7 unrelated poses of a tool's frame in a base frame.
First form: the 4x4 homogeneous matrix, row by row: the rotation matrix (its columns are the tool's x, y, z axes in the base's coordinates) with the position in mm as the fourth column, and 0 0 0 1 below. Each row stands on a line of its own.
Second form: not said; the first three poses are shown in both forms.
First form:
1:
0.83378, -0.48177, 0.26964, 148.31
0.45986, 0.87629, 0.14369, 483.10
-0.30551, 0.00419, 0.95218, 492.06
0, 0, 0, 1
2:
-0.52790, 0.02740, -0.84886, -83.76
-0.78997, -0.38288, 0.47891, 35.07
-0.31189, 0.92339, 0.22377, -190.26
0, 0, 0, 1
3:
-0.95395, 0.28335, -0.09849, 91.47
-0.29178, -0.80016, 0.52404, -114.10
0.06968, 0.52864, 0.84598, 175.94
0, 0, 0, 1
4:
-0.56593, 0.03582, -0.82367, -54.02
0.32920, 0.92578, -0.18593, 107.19
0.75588, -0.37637, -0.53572, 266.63
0, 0, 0, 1
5:
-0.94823, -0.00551, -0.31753, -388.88
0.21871, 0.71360, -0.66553, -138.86
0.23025, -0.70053, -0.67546, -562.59
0, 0, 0, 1
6:
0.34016, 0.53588, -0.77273, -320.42
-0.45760, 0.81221, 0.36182, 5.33
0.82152, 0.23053, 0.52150, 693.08
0, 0, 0, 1
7:
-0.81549, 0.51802, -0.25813, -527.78
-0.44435, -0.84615, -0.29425, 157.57
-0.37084, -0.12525, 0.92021, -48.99
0, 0, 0, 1
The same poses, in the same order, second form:
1: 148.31, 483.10, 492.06, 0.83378, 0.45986, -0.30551, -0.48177, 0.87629, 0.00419
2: -83.76, 35.07, -190.26, -0.52790, -0.78997, -0.31189, 0.02740, -0.38288, 0.92339
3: 91.47, -114.10, 175.94, -0.95395, -0.29178, 0.06968, 0.28335, -0.80016, 0.52864
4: -54.02, 107.19, 266.63, -0.56593, 0.32920, 0.75588, 0.03582, 0.92578, -0.37637
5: -388.88, -138.86, -562.59, -0.94823, 0.21871, 0.23025, -0.00551, 0.71360, -0.70053
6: -320.42, 5.33, 693.08, 0.34016, -0.45760, 0.82152, 0.53588, 0.81221, 0.23053
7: -527.78, 157.57, -48.99, -0.81549, -0.44435, -0.37084, 0.51802, -0.84615, -0.12525
